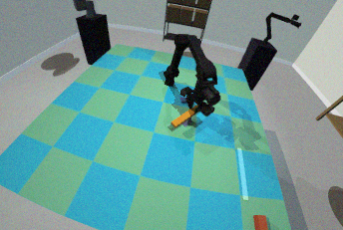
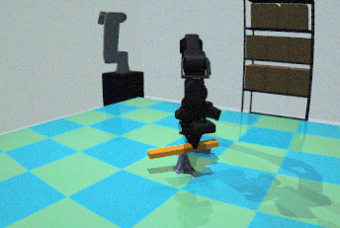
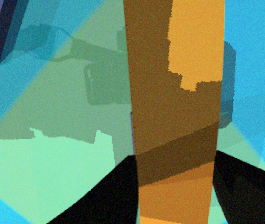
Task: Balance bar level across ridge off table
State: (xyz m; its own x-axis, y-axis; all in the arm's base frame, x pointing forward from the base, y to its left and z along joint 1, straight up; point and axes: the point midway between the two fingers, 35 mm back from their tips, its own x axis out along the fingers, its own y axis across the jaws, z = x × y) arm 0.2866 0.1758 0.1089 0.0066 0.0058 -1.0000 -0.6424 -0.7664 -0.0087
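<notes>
Now: the orange bar 2 cm ahead of my gripper tip and 2 cm to the right of it. The rest, counted from my gripper tip: red block: 45 cm ahead, 32 cm to the left, 6 cm below; then small blue block: 14 cm behind, 4 cm to the right, 7 cm below; then purple ridge: 2 cm ahead, 2 cm to the right, 4 cm below.
</notes>
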